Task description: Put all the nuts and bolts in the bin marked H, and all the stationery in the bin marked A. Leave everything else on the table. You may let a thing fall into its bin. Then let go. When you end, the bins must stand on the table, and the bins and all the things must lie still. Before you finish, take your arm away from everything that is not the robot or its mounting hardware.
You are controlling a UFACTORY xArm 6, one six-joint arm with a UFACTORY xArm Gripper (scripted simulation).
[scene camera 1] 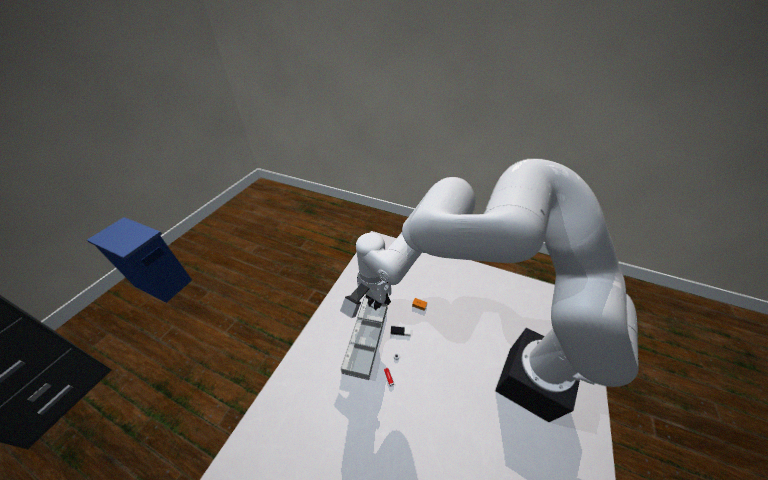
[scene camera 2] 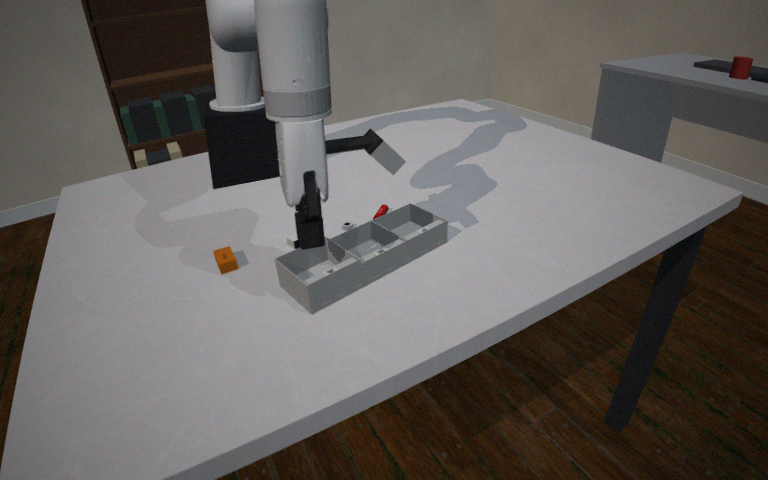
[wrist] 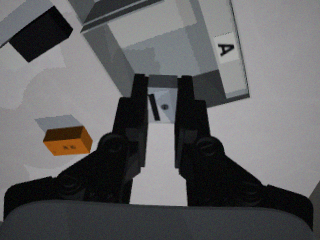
Labels:
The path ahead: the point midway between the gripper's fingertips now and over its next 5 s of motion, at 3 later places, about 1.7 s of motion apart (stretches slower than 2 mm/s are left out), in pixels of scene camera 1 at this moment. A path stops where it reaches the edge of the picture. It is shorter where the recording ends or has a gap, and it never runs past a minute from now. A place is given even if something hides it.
My gripper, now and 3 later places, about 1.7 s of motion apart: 375, 305; 375, 313; 384, 310; 401, 324

